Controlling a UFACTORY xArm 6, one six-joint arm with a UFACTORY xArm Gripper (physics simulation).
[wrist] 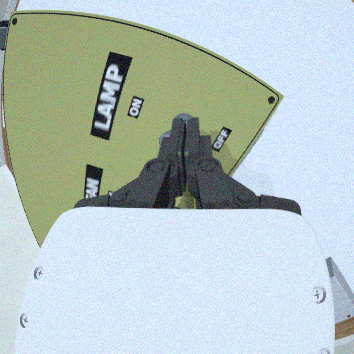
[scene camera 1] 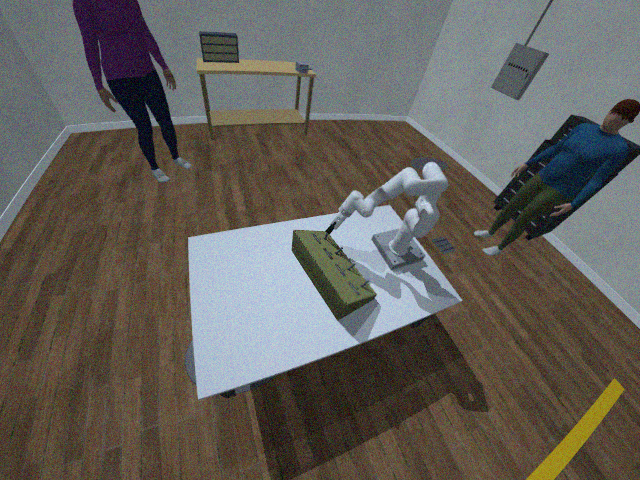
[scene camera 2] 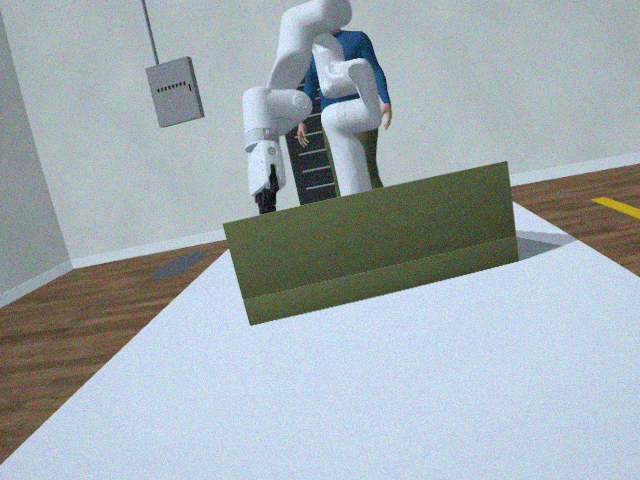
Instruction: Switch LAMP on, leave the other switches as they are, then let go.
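Pixels of known places: gripper, fingertip midpoint: [wrist: 187,135] [scene camera 1: 327,232]; arm's base, origin of the base link: [scene camera 1: 397,248].
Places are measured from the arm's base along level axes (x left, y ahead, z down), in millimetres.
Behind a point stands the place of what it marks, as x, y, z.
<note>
The green switch panel [scene camera 1: 316,269] @(-17, 603, -91) [scene camera 2: 372,232] @(-33, 605, -62) [wrist: 55,100] @(-193, 543, -98) stands on the white table. In the wrist view the LAMP label [wrist: 111,95] @(-215, 494, -73) has an ON mark [wrist: 135,107] @(-212, 473, -62) on its left side and an OFF mark [wrist: 221,139] @(-217, 396, -22) on the right. My gripper [scene camera 1: 327,235] @(-225, 417, -79) [wrist: 187,135] @(-225, 417, -79) is shut and empty, its tips at the LAMP switch [wrist: 164,137]. Grey bits of that switch show above and left of the fingertips, the left one toward ON. The rest is hidden, so its full lean is unclear. In scene camera 2 the fingertips are behind the panel.
The FAN label [wrist: 93,182] @(-107, 489, -73) is beside LAMP; its switch is hidden in the wrist view. More switches line the panel toward its near end in scene camera 1. The arm's base plate [scene camera 1: 383,250] @(-24, 102, 6) is on the white table [scene camera 1: 242,310] @(-21, 997, 54). Two people stand away from the table.
</note>
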